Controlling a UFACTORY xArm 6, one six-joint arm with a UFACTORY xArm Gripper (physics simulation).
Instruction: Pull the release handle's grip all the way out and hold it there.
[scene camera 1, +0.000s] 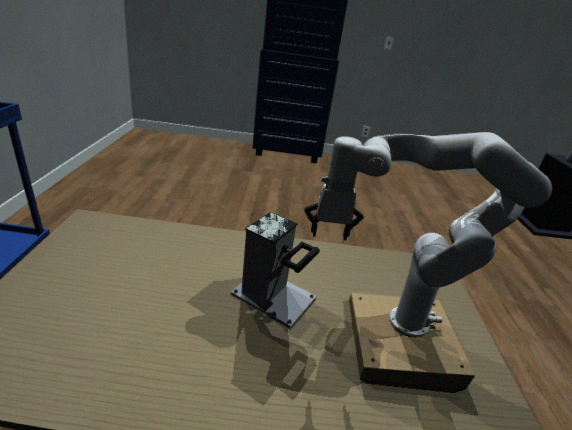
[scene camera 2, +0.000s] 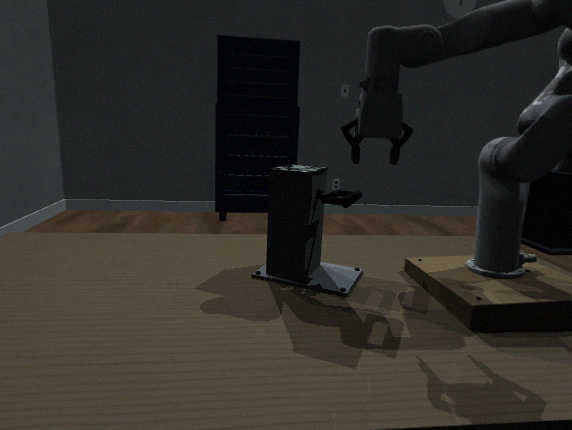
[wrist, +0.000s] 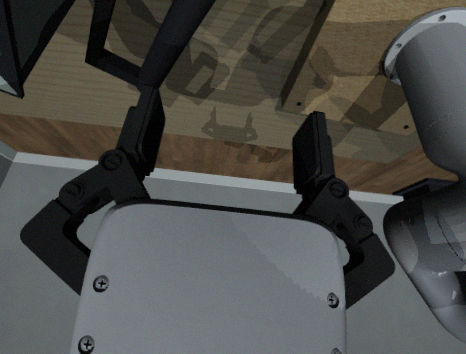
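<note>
The release handle, a black rectangular loop, sticks out sideways from the upper part of a dark upright post (scene camera 1: 256, 270) (scene camera 2: 287, 225). Its grip (scene camera 1: 308, 259) (scene camera 2: 353, 198) (wrist: 176, 40) is the thick outer bar, level and apart from the post. My gripper (scene camera 1: 330, 236) (scene camera 2: 375, 163) (wrist: 233, 113) is open and empty, pointing down. It hangs above the handle and to its right in both scene views. In the wrist view the left fingertip overlaps the near end of the grip, but the scene views show a gap. How far the grip is out cannot be told.
The post stands on a light metal plate (scene camera 1: 299, 300) (scene camera 2: 341, 276) on the wooden table (scene camera 1: 125, 300) (scene camera 2: 125, 320). The arm's wooden base block (scene camera 1: 367, 345) (scene camera 2: 445, 287) is to the right. A dark blue cabinet (scene camera 1: 295, 107) (scene camera 2: 257, 150) stands at the back wall.
</note>
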